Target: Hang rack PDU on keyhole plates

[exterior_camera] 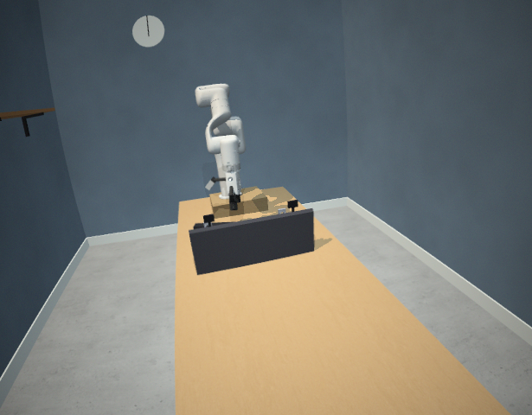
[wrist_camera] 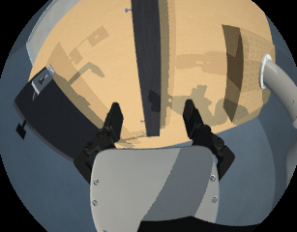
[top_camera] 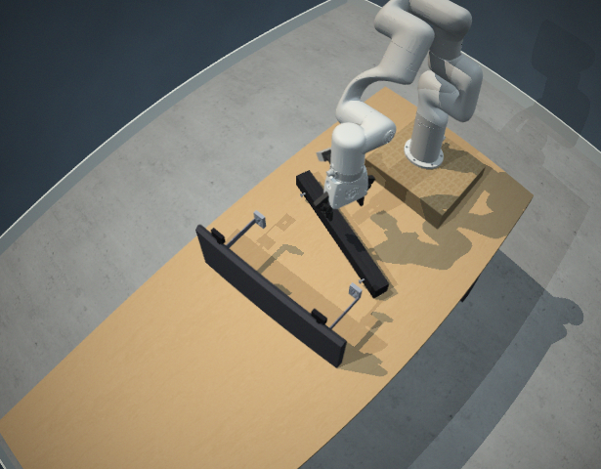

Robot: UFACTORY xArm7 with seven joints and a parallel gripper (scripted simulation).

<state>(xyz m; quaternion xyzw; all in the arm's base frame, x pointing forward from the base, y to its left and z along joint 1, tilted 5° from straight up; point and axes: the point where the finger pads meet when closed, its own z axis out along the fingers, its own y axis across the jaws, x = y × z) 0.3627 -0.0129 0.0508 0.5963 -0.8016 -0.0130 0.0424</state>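
Now: hand 20 mm short of the rack PDU and 110 mm above it. The rest, counted from my hand: dark upright panel 290 mm ahead, 30 mm to the left, 50 mm below.
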